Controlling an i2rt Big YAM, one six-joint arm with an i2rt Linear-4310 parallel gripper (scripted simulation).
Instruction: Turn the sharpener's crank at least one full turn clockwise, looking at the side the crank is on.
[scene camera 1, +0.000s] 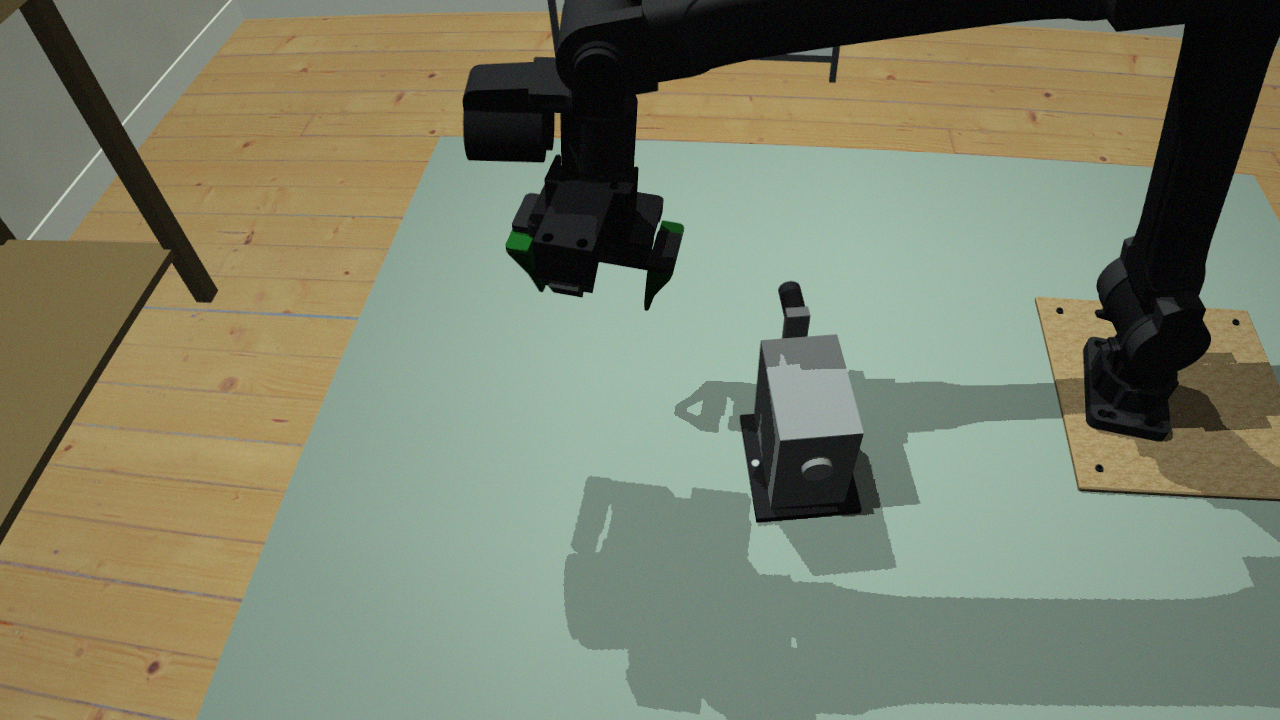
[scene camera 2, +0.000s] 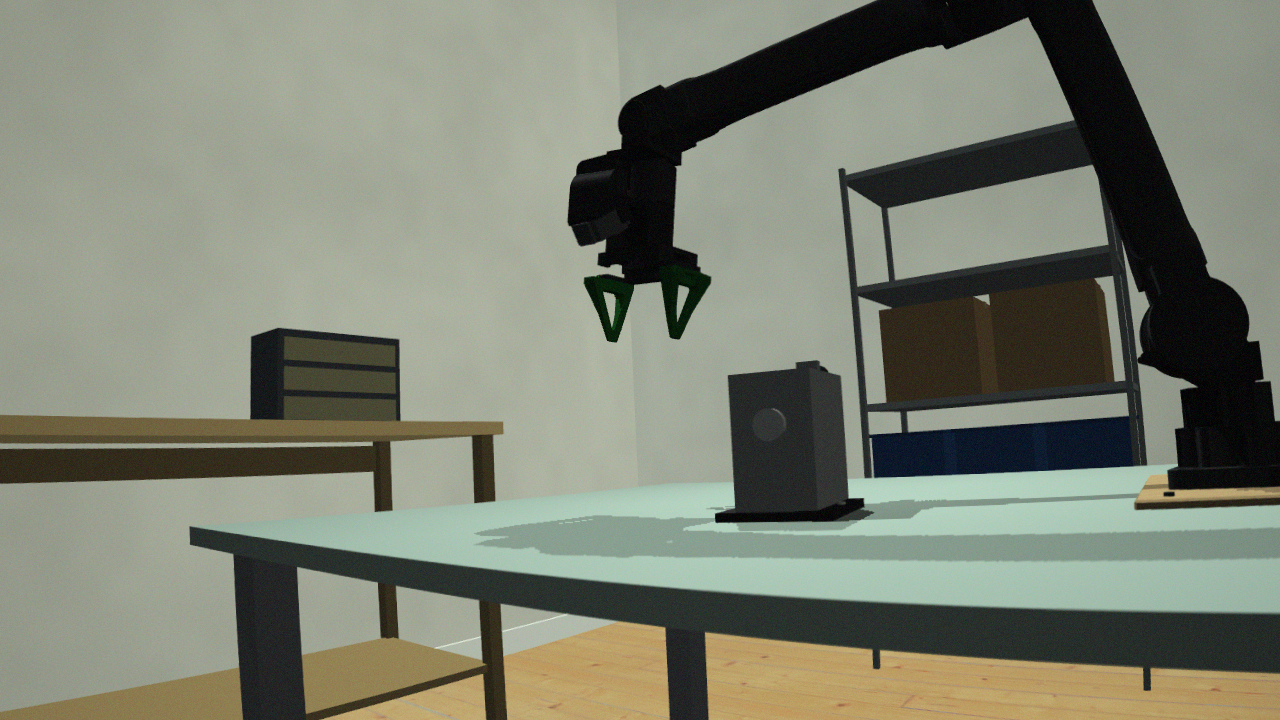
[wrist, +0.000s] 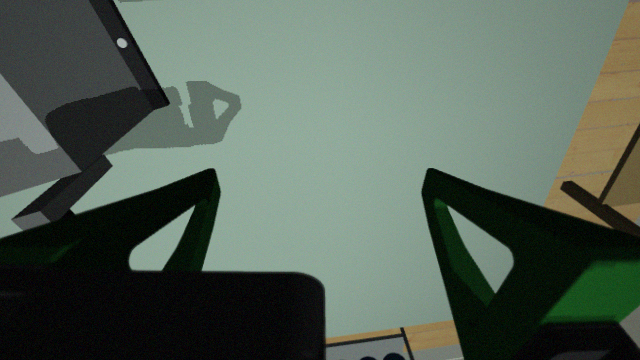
Labels:
my gripper: scene camera 1; scene camera 2 642, 340; wrist
same spot on sharpener: (scene camera 2: 787, 426) = (scene camera 1: 832, 465)
same spot on my gripper: (wrist: 73, 283) = (scene camera 1: 638, 266)

